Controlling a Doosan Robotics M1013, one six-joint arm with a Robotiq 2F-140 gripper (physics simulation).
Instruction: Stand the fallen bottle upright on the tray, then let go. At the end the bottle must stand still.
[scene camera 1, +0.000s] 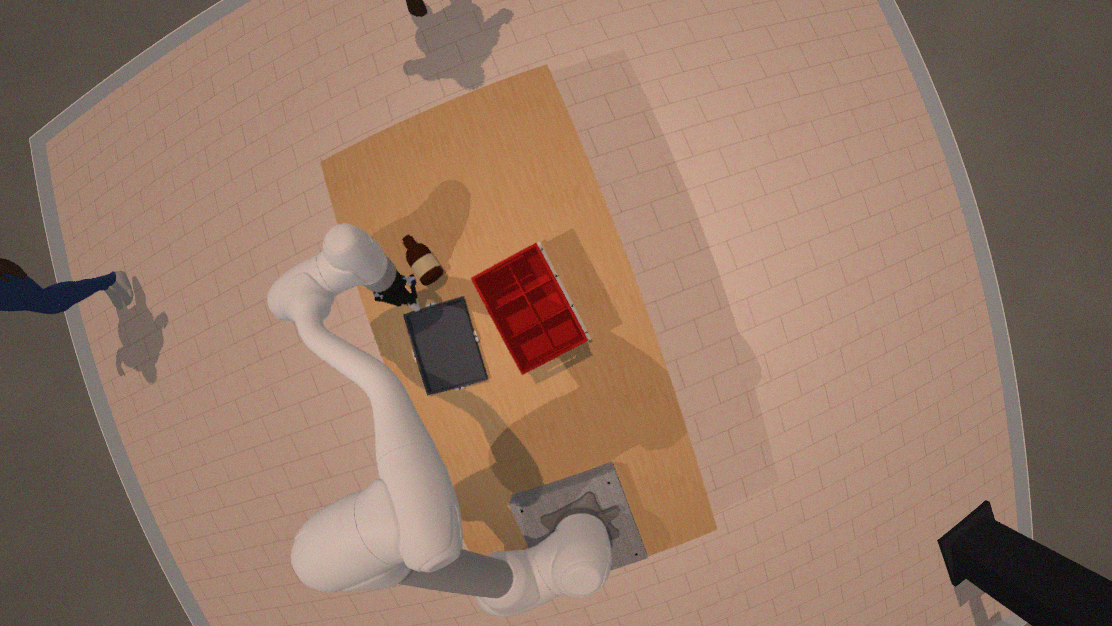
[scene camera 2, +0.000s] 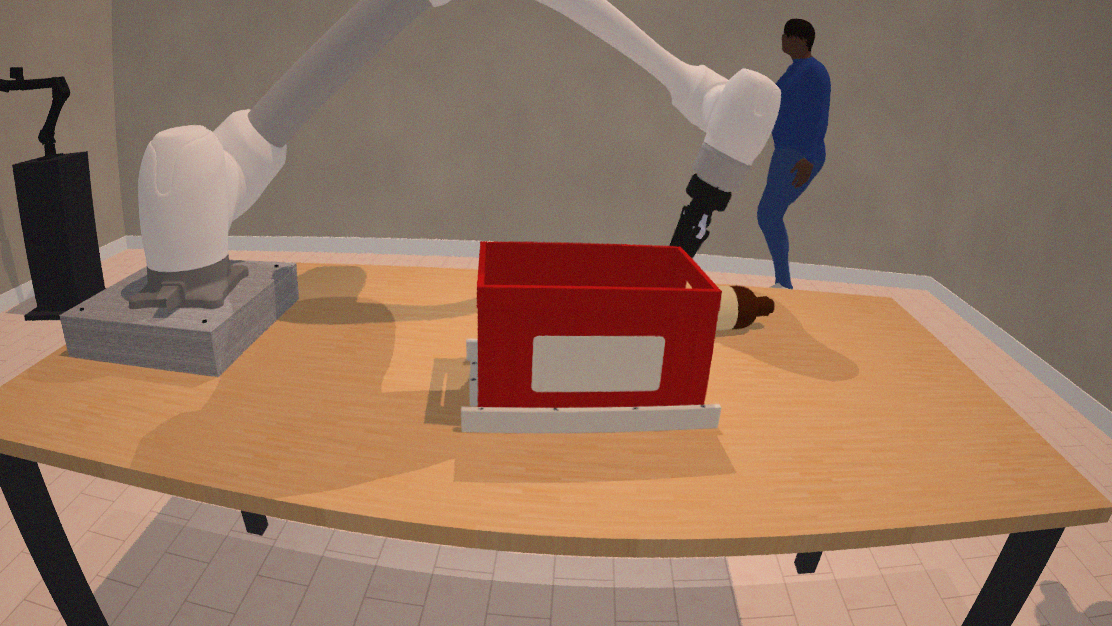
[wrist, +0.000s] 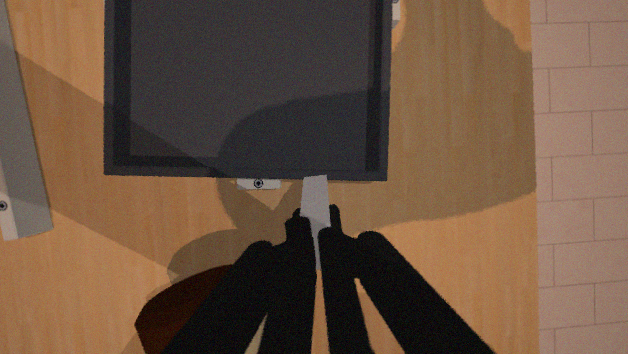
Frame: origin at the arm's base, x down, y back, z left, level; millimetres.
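Where they show: gripper, fingertip midpoint: (scene camera 1: 417, 307) (wrist: 317, 192); arm's base at its link origin: (scene camera 1: 580, 526) (scene camera 2: 190, 290).
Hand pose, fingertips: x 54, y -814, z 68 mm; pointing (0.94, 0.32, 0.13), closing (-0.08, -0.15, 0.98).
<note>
Things, the pixels of their top centre, and the offset from my fingertips. Level surfaces: height alone.
- brown bottle at its top centre: (scene camera 2: 736, 286) (scene camera 1: 415, 256) dx -55, dy -114, dz -87 mm
- dark grey tray at its top centre: (scene camera 1: 443, 347) dx -7, dy +144, dz -10 mm
- red crate at its top centre: (scene camera 2: 592, 263) (scene camera 1: 528, 309) dx -156, dy +183, dz -294 mm
- wooden table at its surface level: dx +19 mm
The brown bottle (scene camera 1: 425, 264) (scene camera 2: 729, 308) with a cream label lies on its side on the table, its base towards the dark grey tray (scene camera 1: 447, 346) (wrist: 240, 65) and its neck pointing away. In the wrist view, part of the bottle (wrist: 175, 310) shows at the lower left, partly hidden behind the finger links. My gripper (scene camera 1: 416, 305) (wrist: 317, 192) is shut, its pads together with nothing between them. It is beside the bottle's base, over the near edge of the tray as the wrist view shows it. The red crate hides the fingertips and the tray in the scene camera 2 view.
A red crate (scene camera 1: 500, 326) (scene camera 2: 505, 349) with compartments stands on the wooden table (scene camera 1: 498, 147) (scene camera 2: 894, 435), beside the tray. White brackets (scene camera 2: 591, 419) (wrist: 258, 183) sit against the crate and the tray. A person in blue (scene camera 2: 805, 108) stands behind the table.
</note>
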